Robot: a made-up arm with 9 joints.
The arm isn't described. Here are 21 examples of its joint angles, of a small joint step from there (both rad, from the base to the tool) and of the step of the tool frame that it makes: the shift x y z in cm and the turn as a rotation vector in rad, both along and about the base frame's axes.
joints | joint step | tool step
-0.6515 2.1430 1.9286 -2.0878 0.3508 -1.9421 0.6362 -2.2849 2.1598 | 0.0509 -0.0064 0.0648 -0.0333 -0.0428 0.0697 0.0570 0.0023 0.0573 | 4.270 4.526 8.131 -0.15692 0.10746 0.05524
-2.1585 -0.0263 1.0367 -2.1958 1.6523 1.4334 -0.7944 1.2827 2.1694 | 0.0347 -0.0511 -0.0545 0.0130 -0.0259 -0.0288 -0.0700 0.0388 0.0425 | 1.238 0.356 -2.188 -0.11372 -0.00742 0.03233
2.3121 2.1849 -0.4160 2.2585 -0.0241 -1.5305 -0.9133 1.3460 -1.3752 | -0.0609 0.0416 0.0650 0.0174 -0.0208 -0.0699 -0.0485 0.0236 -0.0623 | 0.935 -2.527 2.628 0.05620 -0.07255 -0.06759
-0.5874 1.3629 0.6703 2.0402 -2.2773 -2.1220 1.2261 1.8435 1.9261 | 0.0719 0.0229 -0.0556 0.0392 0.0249 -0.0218 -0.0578 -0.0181 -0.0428 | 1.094 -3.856 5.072 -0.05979 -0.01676 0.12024
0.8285 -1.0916 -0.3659 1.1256 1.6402 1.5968 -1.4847 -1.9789 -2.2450 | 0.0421 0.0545 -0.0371 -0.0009 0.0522 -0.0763 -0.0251 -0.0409 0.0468 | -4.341 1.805 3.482 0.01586 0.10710 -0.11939
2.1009 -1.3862 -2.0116 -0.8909 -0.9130 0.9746 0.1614 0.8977 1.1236 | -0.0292 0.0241 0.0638 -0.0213 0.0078 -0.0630 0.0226 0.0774 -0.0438 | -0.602 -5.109 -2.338 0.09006 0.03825 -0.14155
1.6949 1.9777 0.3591 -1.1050 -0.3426 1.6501 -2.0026 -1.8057 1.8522 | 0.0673 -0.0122 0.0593 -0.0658 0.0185 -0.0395 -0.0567 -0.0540 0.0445 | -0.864 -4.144 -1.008 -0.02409 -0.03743 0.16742
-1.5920 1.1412 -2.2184 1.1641 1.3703 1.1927 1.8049 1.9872 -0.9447 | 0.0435 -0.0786 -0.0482 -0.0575 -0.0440 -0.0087 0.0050 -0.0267 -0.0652 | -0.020 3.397 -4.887 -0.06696 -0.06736 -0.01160
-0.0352 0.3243 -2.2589 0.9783 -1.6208 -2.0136 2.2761 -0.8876 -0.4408 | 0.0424 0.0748 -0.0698 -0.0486 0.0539 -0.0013 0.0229 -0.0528 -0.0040 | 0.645 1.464 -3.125 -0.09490 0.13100 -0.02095
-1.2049 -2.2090 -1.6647 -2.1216 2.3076 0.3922 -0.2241 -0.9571 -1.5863 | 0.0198 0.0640 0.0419 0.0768 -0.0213 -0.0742 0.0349 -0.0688 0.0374 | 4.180 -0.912 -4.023 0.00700 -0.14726 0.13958
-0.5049 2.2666 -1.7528 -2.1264 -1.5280 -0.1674 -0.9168 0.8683 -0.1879 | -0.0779 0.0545 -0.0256 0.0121 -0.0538 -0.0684 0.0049 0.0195 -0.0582 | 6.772 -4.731 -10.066 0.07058 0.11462 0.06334
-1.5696 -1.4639 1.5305 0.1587 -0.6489 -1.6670 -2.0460 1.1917 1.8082 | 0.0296 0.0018 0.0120 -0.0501 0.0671 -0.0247 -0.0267 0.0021 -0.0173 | 1.774 1.473 -0.236 0.02779 -0.04775 -0.04273
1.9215 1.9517 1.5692 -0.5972 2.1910 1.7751 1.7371 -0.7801 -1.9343 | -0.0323 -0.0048 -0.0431 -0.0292 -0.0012 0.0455 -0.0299 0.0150 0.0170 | -3.136 -0.965 -0.187 -0.00265 0.09009 0.00890
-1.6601 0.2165 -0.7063 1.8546 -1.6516 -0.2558 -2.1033 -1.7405 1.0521 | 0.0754 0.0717 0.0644 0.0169 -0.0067 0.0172 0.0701 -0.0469 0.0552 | -3.035 -7.167 1.910 -0.05402 0.03906 -0.00318
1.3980 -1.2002 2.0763 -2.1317 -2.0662 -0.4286 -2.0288 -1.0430 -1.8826 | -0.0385 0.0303 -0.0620 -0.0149 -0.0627 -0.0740 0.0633 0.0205 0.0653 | -5.229 -6.588 -4.124 0.16239 -0.02229 -0.03111
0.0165 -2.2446 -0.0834 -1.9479 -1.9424 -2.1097 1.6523 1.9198 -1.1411 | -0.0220 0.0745 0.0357 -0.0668 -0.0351 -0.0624 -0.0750 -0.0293 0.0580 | 0.492 2.956 4.520 -0.08072 -0.04413 0.00066
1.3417 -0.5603 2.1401 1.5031 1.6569 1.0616 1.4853 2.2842 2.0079 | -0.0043 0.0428 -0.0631 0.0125 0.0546 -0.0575 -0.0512 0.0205 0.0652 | 2.218 1.005 5.252 -0.06821 0.07815 -0.00085
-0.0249 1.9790 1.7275 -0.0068 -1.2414 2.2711 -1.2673 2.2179 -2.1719 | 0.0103 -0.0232 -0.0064 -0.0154 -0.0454 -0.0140 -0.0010 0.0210 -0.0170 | -1.279 0.942 -1.697 -0.00776 0.00952 0.00655
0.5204 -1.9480 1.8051 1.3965 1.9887 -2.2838 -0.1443 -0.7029 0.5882 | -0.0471 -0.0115 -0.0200 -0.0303 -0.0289 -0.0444 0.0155 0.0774 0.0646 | 0.163 -1.484 -3.980 0.10210 -0.01325 -0.10941
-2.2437 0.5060 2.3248 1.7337 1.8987 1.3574 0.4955 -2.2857 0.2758 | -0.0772 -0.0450 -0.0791 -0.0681 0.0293 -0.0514 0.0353 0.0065 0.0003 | 2.213 5.906 3.822 -0.00987 0.03287 -0.04398
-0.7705 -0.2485 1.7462 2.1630 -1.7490 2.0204 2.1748 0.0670 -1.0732 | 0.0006 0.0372 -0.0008 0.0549 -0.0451 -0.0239 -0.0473 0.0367 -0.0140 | -0.878 -0.824 -1.056 0.00154 0.01619 0.01454
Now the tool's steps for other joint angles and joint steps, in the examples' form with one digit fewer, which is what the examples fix.
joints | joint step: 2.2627 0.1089 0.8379 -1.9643 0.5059 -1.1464 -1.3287 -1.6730 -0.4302 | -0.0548 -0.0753 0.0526 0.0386 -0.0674 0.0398 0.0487 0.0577 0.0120
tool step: 0.36 2.30 -4.23 0.1585 -0.0377 0.0381
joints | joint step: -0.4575 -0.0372 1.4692 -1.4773 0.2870 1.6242 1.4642 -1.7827 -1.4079 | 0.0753 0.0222 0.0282 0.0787 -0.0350 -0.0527 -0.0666 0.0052 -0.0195
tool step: -0.02 3.92 8.23 -0.0768 -0.0688 0.0620
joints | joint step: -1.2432 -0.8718 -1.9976 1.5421 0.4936 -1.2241 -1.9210 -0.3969 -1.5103 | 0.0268 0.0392 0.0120 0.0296 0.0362 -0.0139 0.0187 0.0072 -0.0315
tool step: -2.38 -1.50 1.43 0.0631 -0.0378 0.0407
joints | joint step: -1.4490 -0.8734 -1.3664 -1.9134 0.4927 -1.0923 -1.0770 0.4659 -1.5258 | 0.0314 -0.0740 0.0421 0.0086 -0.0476 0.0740 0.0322 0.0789 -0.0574
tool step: 5.66 4.57 -2.02 0.0063 -0.0821 -0.2232
